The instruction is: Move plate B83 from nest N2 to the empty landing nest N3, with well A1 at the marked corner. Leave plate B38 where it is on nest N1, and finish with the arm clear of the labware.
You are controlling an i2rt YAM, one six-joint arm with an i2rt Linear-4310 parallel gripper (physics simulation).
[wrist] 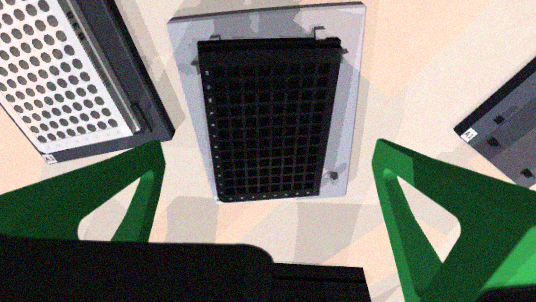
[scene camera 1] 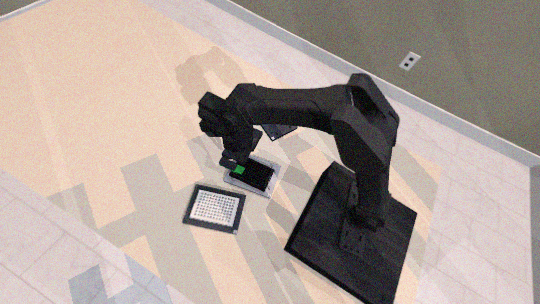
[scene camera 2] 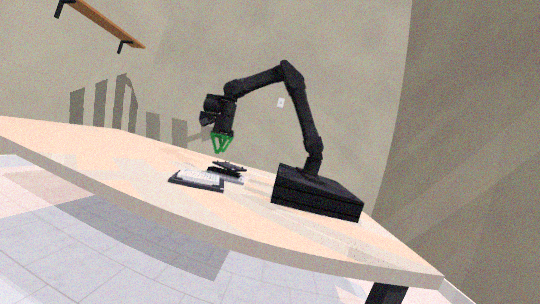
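A black gridded plate point(scene camera 1: 259, 175) point(scene camera 2: 222, 171) point(wrist: 270, 120) sits on a pale grey nest point(scene camera 1: 246, 185) point(wrist: 350, 100). A white round-well plate point(scene camera 1: 215, 207) point(scene camera 2: 200, 176) point(wrist: 50, 75) sits on a dark nest point(scene camera 1: 210, 226) point(wrist: 122, 65). Another dark nest point(scene camera 1: 278, 131) point(wrist: 505, 135) is empty where it shows; the arm hides part of it in scene camera 1. Plate and nest names are not readable. My green-fingered gripper point(scene camera 1: 239, 171) point(scene camera 2: 220, 150) point(wrist: 268, 151) is open and empty, above the labware. In the wrist view its tips stand wide on either side of the black plate's A1-end.
The arm's black base box point(scene camera 1: 350, 250) point(scene camera 2: 317, 192) stands on the tabletop point(scene camera 2: 300, 250) to the right of the nests. The white plate's nest lies close beside the pale nest. A wooden wall shelf point(scene camera 2: 105, 22) is high at the upper left in scene camera 2.
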